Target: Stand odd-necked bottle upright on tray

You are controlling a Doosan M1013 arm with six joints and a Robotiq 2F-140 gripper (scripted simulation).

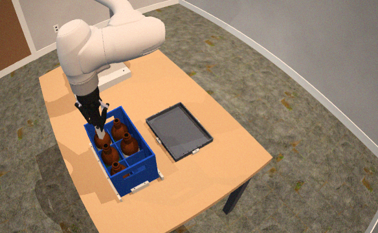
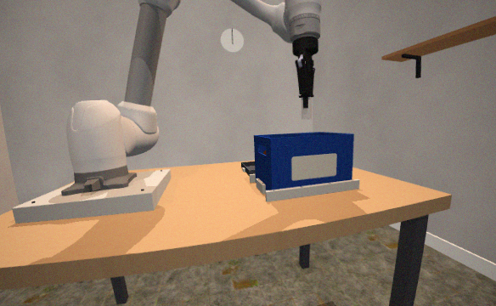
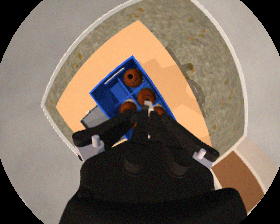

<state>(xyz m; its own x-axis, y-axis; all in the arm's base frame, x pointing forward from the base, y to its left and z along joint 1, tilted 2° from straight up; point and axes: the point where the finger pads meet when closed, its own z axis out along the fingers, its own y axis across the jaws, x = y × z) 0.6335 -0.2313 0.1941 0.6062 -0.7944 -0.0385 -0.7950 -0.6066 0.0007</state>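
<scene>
My gripper is now 17 cm above the bottle. The rest, counted from my hand: blue crate: 1 cm ahead, 4 cm to the left, 17 cm below; then dark tray: 3 cm ahead, 33 cm to the left, 24 cm below.
</scene>
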